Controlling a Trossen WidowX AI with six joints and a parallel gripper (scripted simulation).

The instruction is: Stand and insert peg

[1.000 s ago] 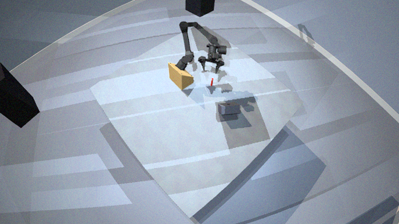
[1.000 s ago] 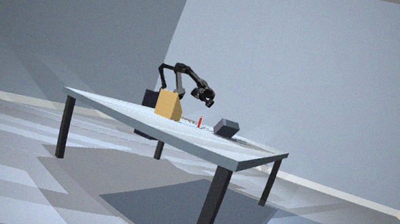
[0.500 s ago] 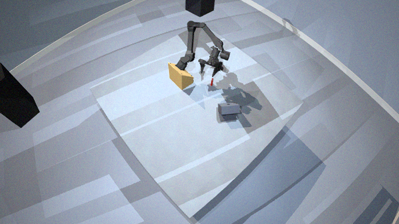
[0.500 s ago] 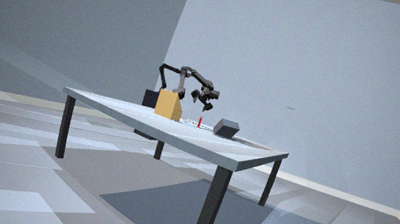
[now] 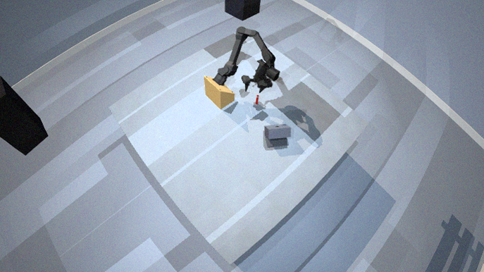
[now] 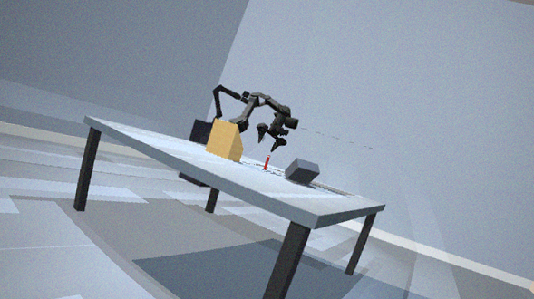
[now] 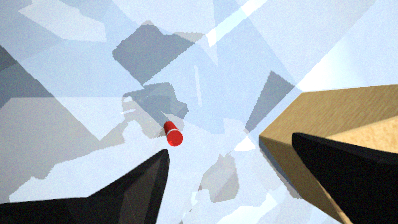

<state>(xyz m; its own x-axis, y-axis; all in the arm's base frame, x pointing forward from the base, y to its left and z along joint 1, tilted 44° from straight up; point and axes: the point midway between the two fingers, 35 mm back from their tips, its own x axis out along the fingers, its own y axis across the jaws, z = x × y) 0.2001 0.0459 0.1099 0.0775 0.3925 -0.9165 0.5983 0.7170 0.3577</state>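
My gripper tip is now 30 mm short of the red peg, 20 mm to the right of it and 60 mm above it. Round my gripper tip: grey panel block 270 mm ahead, 80 mm to the right, 60 mm below.
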